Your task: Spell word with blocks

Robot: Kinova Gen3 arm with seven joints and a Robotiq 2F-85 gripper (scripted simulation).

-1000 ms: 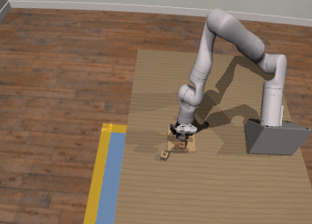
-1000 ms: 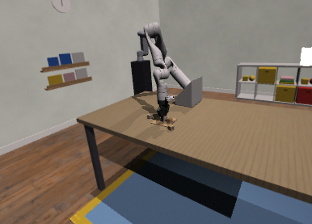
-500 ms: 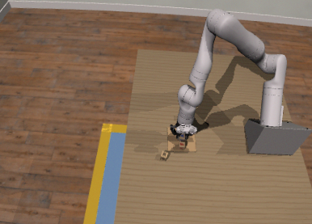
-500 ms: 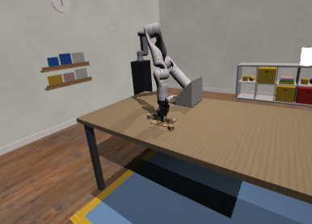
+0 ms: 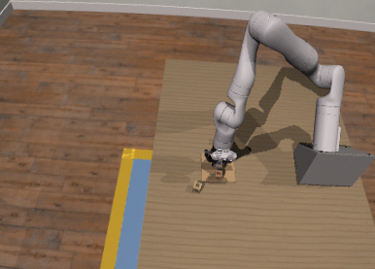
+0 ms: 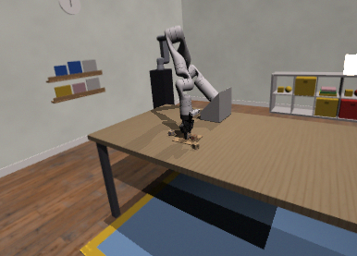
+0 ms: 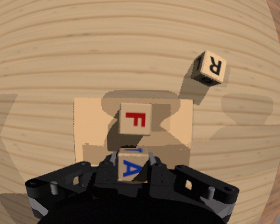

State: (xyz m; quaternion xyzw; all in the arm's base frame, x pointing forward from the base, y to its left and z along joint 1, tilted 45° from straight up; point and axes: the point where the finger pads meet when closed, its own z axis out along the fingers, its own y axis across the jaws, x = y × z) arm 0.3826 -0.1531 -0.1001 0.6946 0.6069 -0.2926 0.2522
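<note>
My hand is 2 cm above the tan mat. Also, from my hand: R block: 10 cm to the left, 9 cm ahead, 1 cm below.
</note>
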